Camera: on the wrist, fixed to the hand. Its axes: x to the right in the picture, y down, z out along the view.
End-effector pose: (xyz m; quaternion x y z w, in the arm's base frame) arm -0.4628 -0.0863 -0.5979 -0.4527 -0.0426 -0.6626 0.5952
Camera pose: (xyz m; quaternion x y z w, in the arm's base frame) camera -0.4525 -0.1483 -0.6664 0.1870 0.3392 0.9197 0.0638
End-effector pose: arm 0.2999 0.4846 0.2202 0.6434 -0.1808 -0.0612 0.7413
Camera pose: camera 0.3192 0.5599 0.2712 0.6034 0.4142 -0.5214 0.4387
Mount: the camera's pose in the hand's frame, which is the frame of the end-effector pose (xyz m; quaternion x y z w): 0.0032 0.0594 -0.0714 0.0454 0.0878 -0.7353 0.6705
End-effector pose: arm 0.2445 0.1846 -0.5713 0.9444 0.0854 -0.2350 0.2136
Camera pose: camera 0.2919 0.1634 -0.4943 -0.6007 -0.7597 0.2356 0.0799
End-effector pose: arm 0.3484 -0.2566 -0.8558 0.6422 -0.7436 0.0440 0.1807
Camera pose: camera 0.3055 -0.2282 -0.7784 0.9817 -0.0085 -0.0132 0.1896
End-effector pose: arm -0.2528 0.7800 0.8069 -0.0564 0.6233 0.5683 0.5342
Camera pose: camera -0.3374 0.7475 0.8276 -0.5218 0.4491 -0.0450 0.7239
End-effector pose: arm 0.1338 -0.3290 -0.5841 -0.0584 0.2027 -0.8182 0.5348
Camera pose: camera 0.1607 -0.3332 -0.6729 0.0921 -0.1028 0.9562 0.2582
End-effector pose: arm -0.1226 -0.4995 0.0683 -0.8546 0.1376 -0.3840 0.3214
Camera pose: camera -0.1729 -0.5776 0.0668 0.6259 0.5253 0.5751 0.0401
